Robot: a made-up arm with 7 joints. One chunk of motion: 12 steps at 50 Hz.
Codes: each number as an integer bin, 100 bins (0 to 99) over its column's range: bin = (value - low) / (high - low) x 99, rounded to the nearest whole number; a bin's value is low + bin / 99 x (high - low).
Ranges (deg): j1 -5..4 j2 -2..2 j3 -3..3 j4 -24..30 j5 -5..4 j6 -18..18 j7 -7..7
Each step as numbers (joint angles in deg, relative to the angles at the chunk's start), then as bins.
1 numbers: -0.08 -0.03 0.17 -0.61 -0.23 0.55 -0.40
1 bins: 54 49 52 43 52 51 47
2 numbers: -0.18 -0.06 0.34 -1.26 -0.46 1.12 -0.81
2 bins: 53 48 55 42 50 53 44
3 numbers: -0.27 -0.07 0.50 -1.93 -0.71 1.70 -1.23
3 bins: 52 48 58 40 47 54 41
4 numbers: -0.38 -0.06 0.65 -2.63 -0.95 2.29 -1.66
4 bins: 51 48 60 39 45 56 38
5 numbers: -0.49 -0.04 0.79 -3.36 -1.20 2.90 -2.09
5 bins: 50 49 63 38 42 57 35
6 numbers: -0.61 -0.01 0.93 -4.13 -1.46 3.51 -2.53
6 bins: 48 49 65 36 39 59 32
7 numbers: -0.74 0.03 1.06 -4.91 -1.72 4.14 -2.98
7 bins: 47 50 67 35 36 61 28
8 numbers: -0.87 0.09 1.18 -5.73 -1.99 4.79 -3.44
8 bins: 45 52 69 33 33 63 25
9 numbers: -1.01 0.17 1.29 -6.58 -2.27 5.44 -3.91
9 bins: 44 54 71 32 30 64 22
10 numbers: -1.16 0.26 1.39 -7.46 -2.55 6.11 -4.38
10 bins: 42 56 72 30 27 66 19
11 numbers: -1.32 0.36 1.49 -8.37 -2.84 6.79 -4.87
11 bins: 40 58 74 29 24 68 15
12 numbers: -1.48 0.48 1.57 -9.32 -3.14 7.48 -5.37
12 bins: 39 61 75 27 20 70 12
